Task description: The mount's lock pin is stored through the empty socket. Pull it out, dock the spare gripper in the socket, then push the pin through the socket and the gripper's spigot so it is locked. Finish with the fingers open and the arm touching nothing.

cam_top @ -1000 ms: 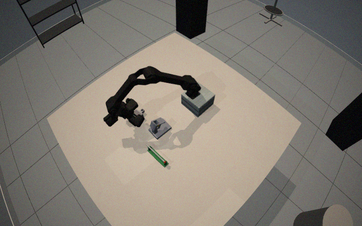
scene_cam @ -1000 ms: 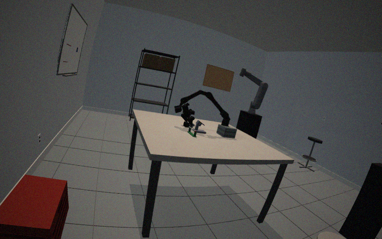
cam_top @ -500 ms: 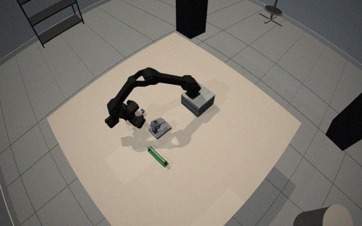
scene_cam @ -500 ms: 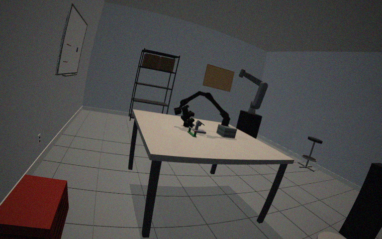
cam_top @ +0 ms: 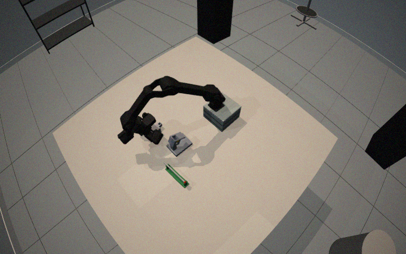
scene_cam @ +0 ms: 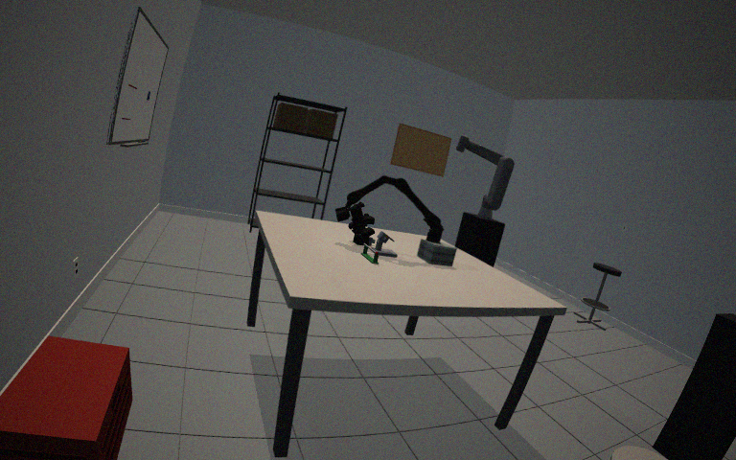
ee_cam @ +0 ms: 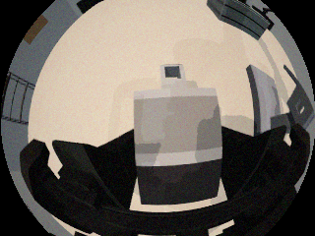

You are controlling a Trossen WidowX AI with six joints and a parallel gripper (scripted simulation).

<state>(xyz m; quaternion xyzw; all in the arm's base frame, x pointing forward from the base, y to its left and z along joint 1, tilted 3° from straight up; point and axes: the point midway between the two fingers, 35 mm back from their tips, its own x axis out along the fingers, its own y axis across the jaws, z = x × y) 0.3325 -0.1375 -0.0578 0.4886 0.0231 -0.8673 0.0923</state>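
Right now my gripper tip is 15 cm to the right of the grey mount, 4 cm below it and 4 cm past it. The rest, counted from my gripper tip: green bracket 28 cm to the left, 7 cm ahead, 2 cm above; spare gripper 2 cm above.
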